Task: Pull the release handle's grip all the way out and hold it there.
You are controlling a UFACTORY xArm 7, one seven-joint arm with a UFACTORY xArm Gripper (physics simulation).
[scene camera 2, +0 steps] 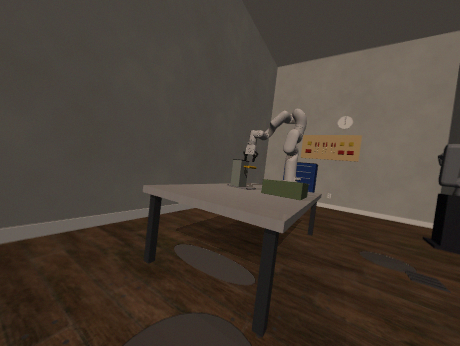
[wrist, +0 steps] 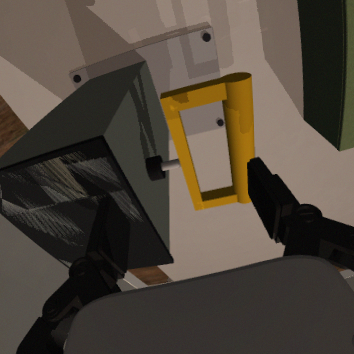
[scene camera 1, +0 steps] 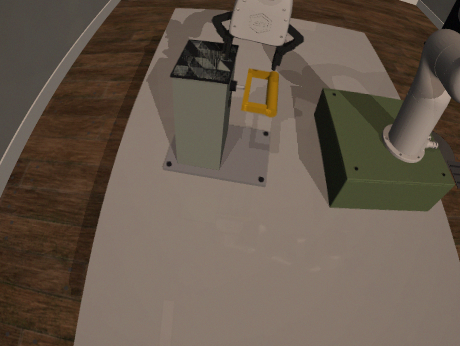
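The release handle is a yellow rectangular frame with a thick round grip bar (scene camera 1: 272,95) (scene camera 2: 249,167) (wrist: 241,145) on its outer side. A short thin metal shaft (scene camera 1: 240,87) (wrist: 171,164) joins it to the side of a tall grey-green post (scene camera 1: 200,120) (scene camera 2: 238,172) (wrist: 110,110). My gripper (scene camera 1: 251,62) (scene camera 2: 250,159) (wrist: 182,193) is open and empty, near one end of the handle. In the wrist view one finger overlaps the post's dark top, and the other appears close beside the grip's outer side. Whether either finger touches anything is unclear.
The post stands on a grey base plate (scene camera 1: 245,160) (wrist: 165,62) with dark bolts, on the pale table (scene camera 1: 200,275) (scene camera 2: 200,197). A green box (scene camera 1: 340,130) (scene camera 2: 284,189) (wrist: 325,75) carries the arm's base, across a gap from the handle.
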